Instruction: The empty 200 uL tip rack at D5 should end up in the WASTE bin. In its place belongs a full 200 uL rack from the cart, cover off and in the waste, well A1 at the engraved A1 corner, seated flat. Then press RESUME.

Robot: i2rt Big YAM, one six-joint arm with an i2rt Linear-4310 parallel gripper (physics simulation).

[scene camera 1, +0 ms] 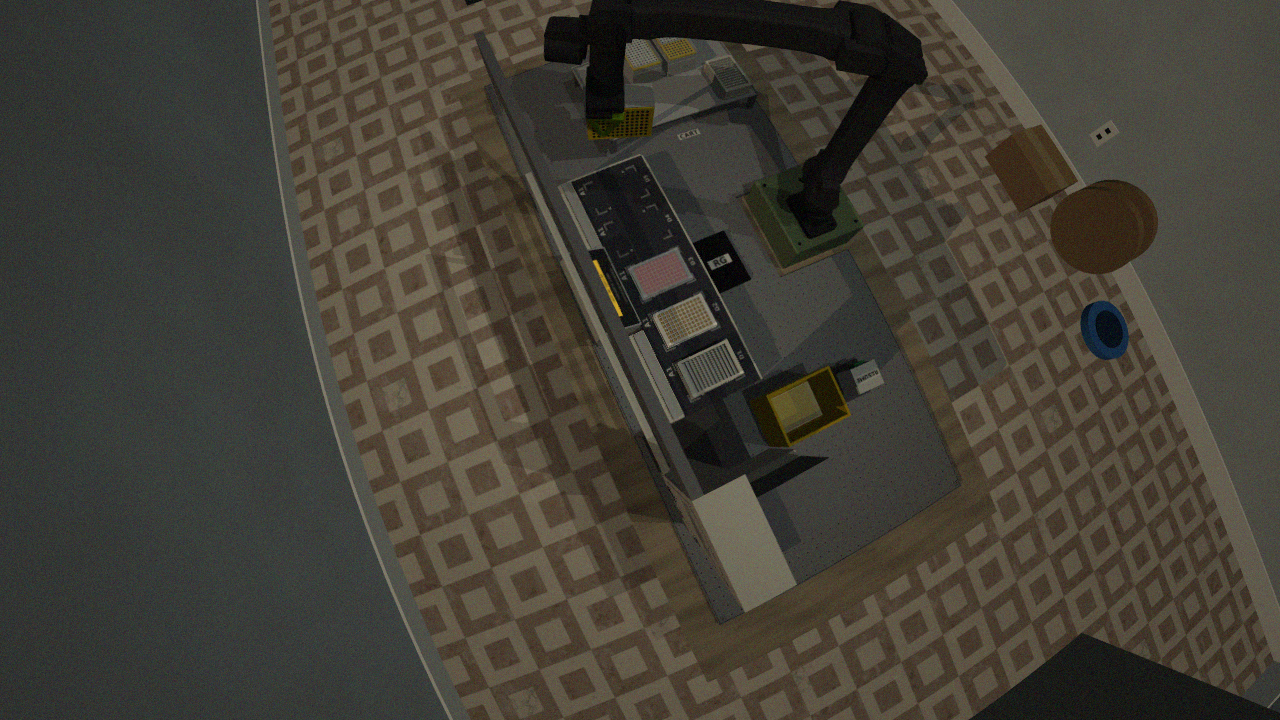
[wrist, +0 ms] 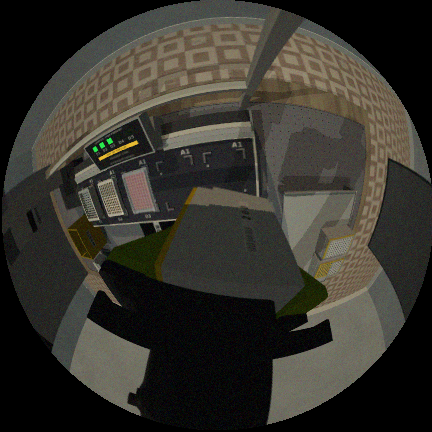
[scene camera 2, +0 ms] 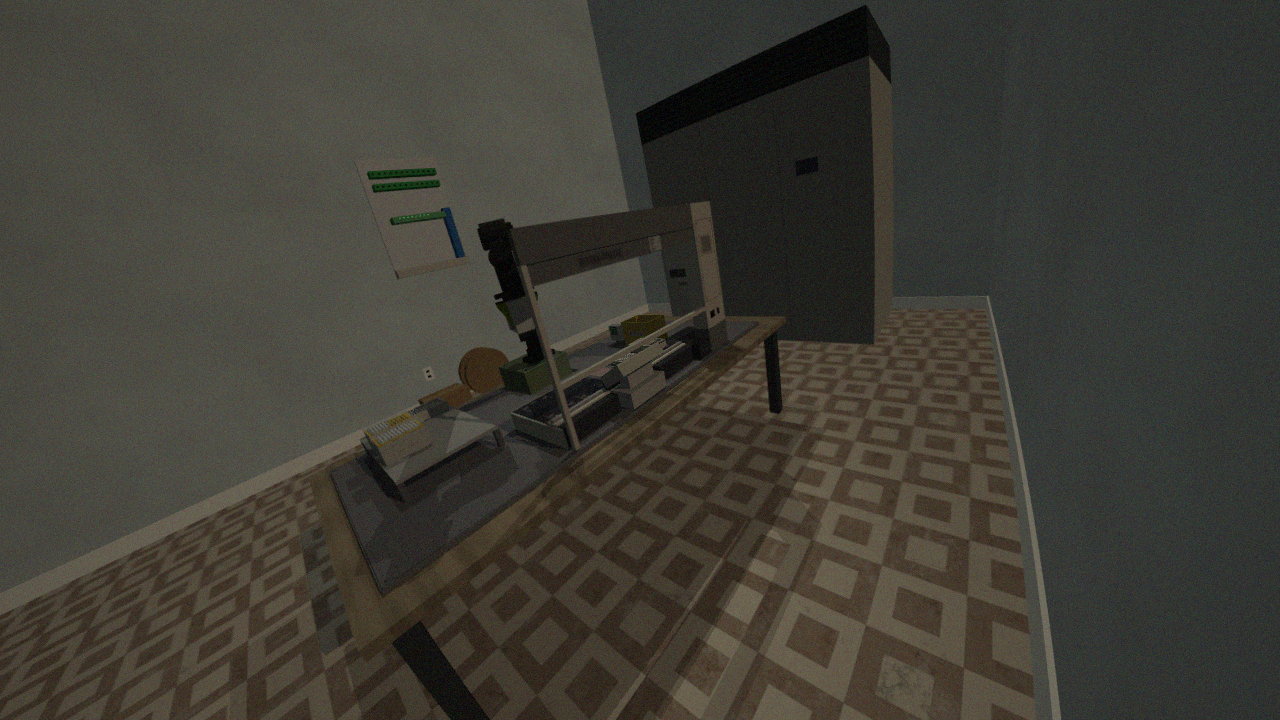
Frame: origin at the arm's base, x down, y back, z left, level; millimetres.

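Seen in the pictures: gripper, fingertip midpoint: (scene camera 1: 603,123) (wrist: 222,233) (scene camera 2: 525,324); arm's base at its link origin: (scene camera 1: 810,214) (scene camera 2: 539,357).
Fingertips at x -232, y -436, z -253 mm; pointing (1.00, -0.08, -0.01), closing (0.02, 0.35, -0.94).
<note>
Offsets run from my fingertips to a thing's middle. "*": to the spot under its first point.
My gripper (scene camera 1: 606,117) (wrist: 222,233) is shut on the 200 uL rack @[dx -29, dy +30, dz +9 mm] (scene camera 1: 637,121) (scene camera 2: 521,315) (wrist: 230,240), a grey body with a yellow, holed top face. The rack is tilted on its side, high above the table between deck and cart. Slot D5 @[* dx +262, dy +34, dz -20 mm] (scene camera 1: 617,181) (wrist: 225,157) is bare, with its engraved A1 corner visible in the wrist view. The yellow waste bin @[dx +254, dy +186, dz +660 mm] (scene camera 1: 837,394) (scene camera 2: 644,327) (wrist: 86,242) has a pale patch inside. On the cart @[dx +288, dy +290, dz -289 mm] (scene camera 1: 684,100) (scene camera 2: 452,438) (wrist: 302,215) stand a white-topped rack @[dx +203, dy +235, dz -356 mm] (scene camera 1: 642,53) (wrist: 338,246) and a yellow-topped rack @[dx +203, dy +343, dz -358 mm] (scene camera 1: 675,47) (wrist: 328,269); their covers are unclear.
A pink plate @[dx +256, dy +28, dz +250 mm] (scene camera 1: 660,273) (wrist: 139,190), a cream rack @[dx +256, dy +32, dz +374 mm] (scene camera 1: 684,320) (wrist: 110,197) and a grey ribbed labware @[dx +247, dy +34, dz +497 mm] (scene camera 1: 710,368) (wrist: 89,204) fill D3 to D1. The screen @[* dx +195, dy -112, dz +229 mm] (wrist: 120,144) shows green marks and a yellow bar. The frame's beam @[* dx -178, dy -167, dz +222 mm] (scene camera 2: 608,237) and post @[dx +82, dy -167, dz -56 mm] (scene camera 2: 550,358) stand alongside.
</note>
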